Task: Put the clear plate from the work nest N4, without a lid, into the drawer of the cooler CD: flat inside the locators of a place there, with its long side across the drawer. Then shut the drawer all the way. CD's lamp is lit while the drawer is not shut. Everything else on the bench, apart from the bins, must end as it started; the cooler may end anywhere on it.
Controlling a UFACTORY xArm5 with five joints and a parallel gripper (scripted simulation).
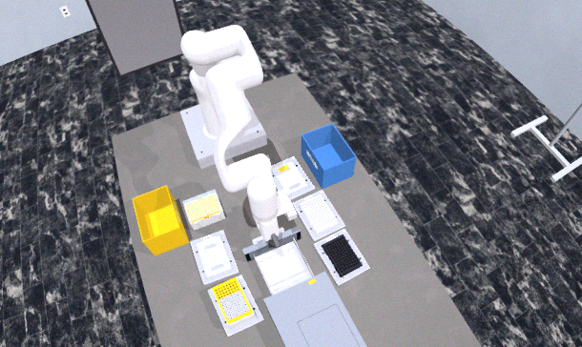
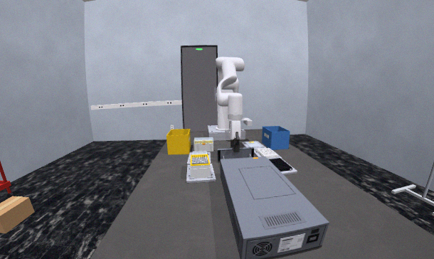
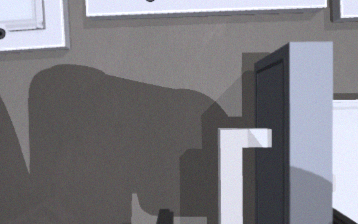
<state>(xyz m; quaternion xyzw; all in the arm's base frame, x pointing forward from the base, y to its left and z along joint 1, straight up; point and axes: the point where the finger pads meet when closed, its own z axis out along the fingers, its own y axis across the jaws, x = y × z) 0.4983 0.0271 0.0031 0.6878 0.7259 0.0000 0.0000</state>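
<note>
Right now my hand is 19 cm to the left of the clear plate, 5 cm above it and 1 cm past it. Round my hand: white plate: 19 cm to the left, 5 cm below, 3 cm behind; then cooler drawer: 14 cm ahead, 3 cm below, 1 cm to the left; then work nest N4: 19 cm to the right, 6 cm below, 1 cm behind.
</note>
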